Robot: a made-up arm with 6 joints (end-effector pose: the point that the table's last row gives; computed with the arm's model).
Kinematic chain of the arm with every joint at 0, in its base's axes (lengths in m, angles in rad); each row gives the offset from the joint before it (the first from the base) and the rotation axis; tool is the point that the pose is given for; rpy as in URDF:
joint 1: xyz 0 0 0.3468 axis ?
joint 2: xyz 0 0 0 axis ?
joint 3: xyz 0.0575 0 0.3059 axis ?
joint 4: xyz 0.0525 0 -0.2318 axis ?
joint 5: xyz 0 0 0 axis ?
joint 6: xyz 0.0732 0 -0.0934 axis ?
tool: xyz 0 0 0 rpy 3.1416 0 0
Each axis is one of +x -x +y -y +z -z.
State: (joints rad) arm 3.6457 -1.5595 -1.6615 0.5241 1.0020 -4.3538
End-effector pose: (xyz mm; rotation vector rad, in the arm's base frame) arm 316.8 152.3 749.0 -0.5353 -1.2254 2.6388
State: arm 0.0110 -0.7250 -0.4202 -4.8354 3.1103 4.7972
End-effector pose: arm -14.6 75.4 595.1 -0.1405 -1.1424 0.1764
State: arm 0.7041 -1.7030 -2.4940 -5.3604 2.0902 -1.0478
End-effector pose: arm -455.7 -264.2 502.2 -0.1693 1.8126 2.2224
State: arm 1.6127 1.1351 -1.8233 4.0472 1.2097 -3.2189
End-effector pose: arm 23.9 584.7 223.8 -1.6590 -0.2780 -1.5100
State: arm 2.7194 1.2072 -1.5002 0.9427 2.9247 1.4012
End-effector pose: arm -349.9 75.9 251.8 0.3370 0.3051 0.0099
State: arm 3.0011 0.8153 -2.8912 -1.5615 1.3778 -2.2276
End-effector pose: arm -502.5 149.5 715.6 -1.2341 1.0178 1.1522
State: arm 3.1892 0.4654 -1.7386 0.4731 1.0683 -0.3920
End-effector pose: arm -516.2 -45.9 504.9 0.3528 -2.7922 0.5668
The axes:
joint 1: +z
joint 2: +y
joint 3: +y
joint 4: -z
joint 5: +y
joint 6: -z

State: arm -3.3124 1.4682 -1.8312 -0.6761 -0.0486 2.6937
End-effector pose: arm -530.6 42.2 60.5 -2.5579 -1.3297 0.4938
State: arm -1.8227 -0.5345 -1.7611 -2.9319 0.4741 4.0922
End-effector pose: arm -28.9 -131.1 893.1 -0.0766 -0.5016 2.3992
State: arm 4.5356 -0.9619 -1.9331 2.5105 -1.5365 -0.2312
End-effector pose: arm -28.5 161.9 719.8 1.8812 1.1939 -1.8556
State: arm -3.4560 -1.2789 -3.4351 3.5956 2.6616 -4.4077
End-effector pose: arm 451.1 -96.9 340.0 1.3420 -1.8998 -1.3697
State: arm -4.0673 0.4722 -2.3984 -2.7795 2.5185 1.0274
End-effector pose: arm -160.9 281.0 811.3 1.4855 -1.2398 2.4427
